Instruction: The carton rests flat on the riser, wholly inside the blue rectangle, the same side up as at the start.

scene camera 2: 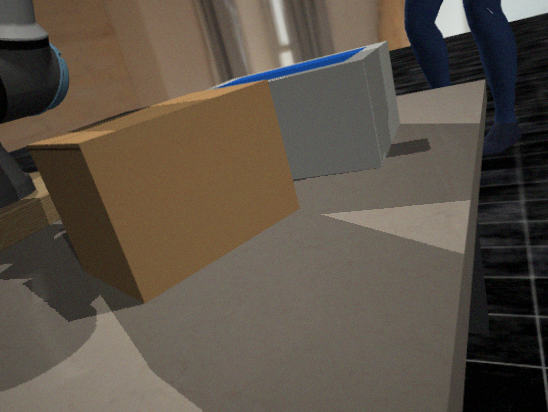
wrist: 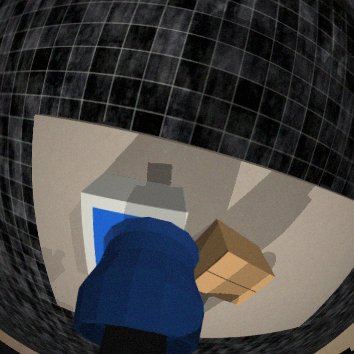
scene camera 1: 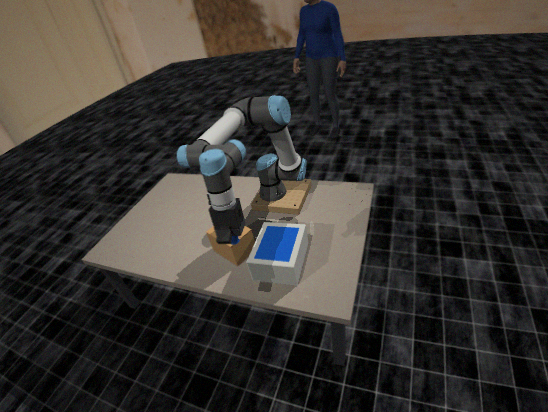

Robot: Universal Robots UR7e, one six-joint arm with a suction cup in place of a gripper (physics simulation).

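Where they show: hand, its tool point: [wrist: 149,256] [scene camera 1: 234,241]; arm's base, origin of its link: [scene camera 1: 273,193].
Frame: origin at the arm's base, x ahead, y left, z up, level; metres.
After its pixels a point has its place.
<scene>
A brown carton [scene camera 1: 236,250] {x 0.484, y -0.089, z 0.045 m} [scene camera 2: 177,177] {x 0.437, y -0.199, z 0.038 m} [wrist: 232,267] {x 0.454, y -0.121, z 0.088 m} lies flat on the table [scene camera 1: 154,221] {x 0.164, y -0.712, z -0.042 m} [scene camera 2: 309,310] {x 0.540, y -0.278, z -0.042 m} [wrist: 70,158] {x 0.641, y 0.276, z -0.042 m}, turned at an angle, its taped side up. It sits just left of the grey riser [scene camera 1: 274,270] {x 0.598, y 0.101, z 0.045 m} [scene camera 2: 332,119] {x 0.539, y -0.007, z 0.022 m} [wrist: 105,198] {x 0.600, y 0.134, z 0.078 m}, close to the riser's near corner. The blue rectangle [scene camera 1: 277,243] {x 0.477, y 0.103, z 0.078 m} [scene camera 2: 292,69] {x 0.487, y 0.092, z 0.078 m} [wrist: 100,228] {x 0.533, y 0.153, z 0.078 m} on top of the riser is bare. My blue suction cup [scene camera 1: 233,239] [wrist: 144,277] points down over the carton's top and holds nothing. It hangs above the carton; the low scene view does not show it.
The arm's wooden base plate [scene camera 1: 283,201] {x 0.081, y 0.070, z -0.001 m} [scene camera 2: 21,217] {x 0.108, y -0.046, z -0.015 m} lies behind the carton and the riser. A person in blue [scene camera 1: 319,57] [scene camera 2: 495,66] stands on the dark tiled floor beyond the table's far edge.
</scene>
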